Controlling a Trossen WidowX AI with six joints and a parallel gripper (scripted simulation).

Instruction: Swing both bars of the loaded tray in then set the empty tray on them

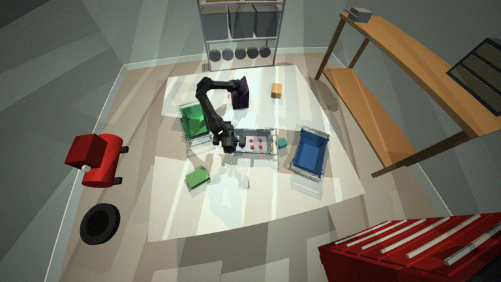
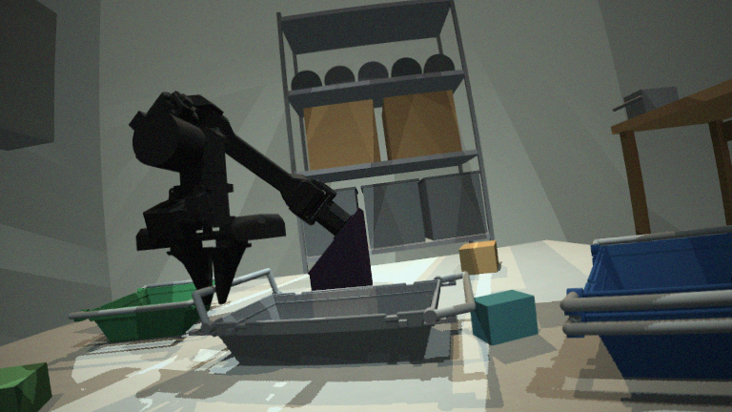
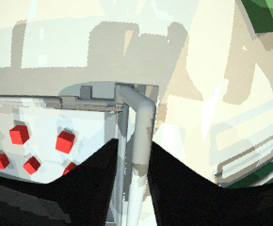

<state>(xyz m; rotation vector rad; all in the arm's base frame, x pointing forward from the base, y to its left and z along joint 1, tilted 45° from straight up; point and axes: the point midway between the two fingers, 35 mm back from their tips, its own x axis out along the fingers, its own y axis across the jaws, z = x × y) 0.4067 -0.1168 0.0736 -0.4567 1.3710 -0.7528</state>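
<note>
Now: the teal block 34 cm to the left of my gripper tip and 5 cm below it. Also, from my gripper tip: green block (22 cm to the right, 14 cm ahead, 6 cm below); then green tray (26 cm behind, 22 cm to the right, 3 cm below); then orange block (49 cm behind, 44 cm to the left, 5 cm below).
</note>
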